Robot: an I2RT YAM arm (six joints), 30 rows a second.
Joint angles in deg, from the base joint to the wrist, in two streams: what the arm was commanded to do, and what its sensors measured. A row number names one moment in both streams.
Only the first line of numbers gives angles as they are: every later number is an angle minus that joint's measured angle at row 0.
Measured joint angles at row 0: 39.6 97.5 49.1 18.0 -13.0 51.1
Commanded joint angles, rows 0 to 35: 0.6 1.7 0.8 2.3 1.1 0.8; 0.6 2.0 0.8 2.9 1.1 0.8; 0.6 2.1 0.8 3.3 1.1 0.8; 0.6 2.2 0.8 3.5 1.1 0.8; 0.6 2.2 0.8 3.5 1.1 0.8; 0.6 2.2 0.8 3.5 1.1 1.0; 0.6 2.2 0.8 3.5 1.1 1.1; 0.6 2.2 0.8 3.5 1.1 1.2; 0.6 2.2 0.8 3.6 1.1 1.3; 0.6 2.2 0.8 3.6 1.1 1.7; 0.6 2.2 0.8 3.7 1.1 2.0; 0.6 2.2 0.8 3.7 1.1 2.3; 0.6 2.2 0.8 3.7 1.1 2.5; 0.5 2.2 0.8 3.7 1.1 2.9; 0.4 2.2 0.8 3.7 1.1 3.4; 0.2 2.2 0.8 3.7 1.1 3.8; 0.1 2.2 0.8 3.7 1.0 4.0; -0.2 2.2 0.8 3.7 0.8 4.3; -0.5 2.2 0.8 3.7 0.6 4.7; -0.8 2.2 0.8 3.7 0.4 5.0; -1.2 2.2 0.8 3.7 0.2 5.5; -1.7 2.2 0.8 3.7 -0.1 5.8; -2.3 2.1 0.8 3.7 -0.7 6.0; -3.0 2.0 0.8 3.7 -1.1 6.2; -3.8 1.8 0.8 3.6 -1.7 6.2; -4.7 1.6 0.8 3.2 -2.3 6.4; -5.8 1.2 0.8 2.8 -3.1 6.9; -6.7 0.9 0.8 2.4 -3.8 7.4; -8.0 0.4 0.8 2.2 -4.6 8.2; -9.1 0.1 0.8 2.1 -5.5 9.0; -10.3 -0.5 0.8 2.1 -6.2 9.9; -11.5 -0.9 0.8 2.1 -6.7 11.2; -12.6 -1.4 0.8 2.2 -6.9 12.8; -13.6 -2.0 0.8 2.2 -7.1 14.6; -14.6 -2.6 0.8 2.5 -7.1 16.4; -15.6 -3.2 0.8 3.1 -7.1 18.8
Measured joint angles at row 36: -13.3 0.8 -0.1 1.7 -5.0 11.8
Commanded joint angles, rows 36 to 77: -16.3 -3.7 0.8 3.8 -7.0 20.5; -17.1 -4.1 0.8 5.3 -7.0 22.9; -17.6 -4.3 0.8 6.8 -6.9 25.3; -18.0 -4.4 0.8 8.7 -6.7 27.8; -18.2 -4.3 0.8 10.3 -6.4 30.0; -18.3 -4.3 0.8 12.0 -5.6 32.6; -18.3 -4.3 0.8 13.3 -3.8 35.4; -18.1 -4.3 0.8 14.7 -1.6 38.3; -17.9 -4.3 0.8 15.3 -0.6 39.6; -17.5 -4.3 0.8 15.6 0.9 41.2; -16.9 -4.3 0.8 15.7 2.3 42.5; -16.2 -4.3 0.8 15.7 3.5 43.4; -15.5 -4.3 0.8 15.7 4.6 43.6; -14.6 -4.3 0.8 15.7 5.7 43.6; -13.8 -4.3 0.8 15.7 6.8 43.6; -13.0 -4.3 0.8 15.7 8.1 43.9; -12.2 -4.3 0.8 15.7 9.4 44.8; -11.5 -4.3 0.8 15.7 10.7 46.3; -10.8 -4.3 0.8 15.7 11.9 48.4; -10.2 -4.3 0.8 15.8 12.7 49.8; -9.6 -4.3 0.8 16.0 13.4 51.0; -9.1 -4.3 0.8 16.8 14.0 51.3; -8.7 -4.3 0.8 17.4 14.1 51.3; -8.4 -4.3 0.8 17.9 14.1 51.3; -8.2 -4.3 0.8 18.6 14.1 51.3; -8.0 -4.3 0.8 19.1 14.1 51.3; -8.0 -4.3 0.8 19.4 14.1 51.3; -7.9 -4.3 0.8 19.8 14.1 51.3; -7.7 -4.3 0.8 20.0 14.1 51.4; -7.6 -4.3 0.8 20.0 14.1 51.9; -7.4 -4.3 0.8 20.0 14.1 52.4; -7.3 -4.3 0.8 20.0 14.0 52.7; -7.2 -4.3 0.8 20.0 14.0 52.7; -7.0 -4.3 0.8 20.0 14.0 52.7; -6.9 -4.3 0.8 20.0 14.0 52.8; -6.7 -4.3 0.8 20.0 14.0 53.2; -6.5 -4.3 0.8 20.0 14.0 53.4; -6.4 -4.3 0.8 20.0 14.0 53.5; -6.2 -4.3 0.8 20.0 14.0 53.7; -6.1 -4.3 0.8 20.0 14.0 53.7; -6.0 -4.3 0.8 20.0 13.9 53.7; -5.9 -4.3 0.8 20.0 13.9 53.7
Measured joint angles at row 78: -6.5 -2.9 -0.1 19.1 12.9 52.5
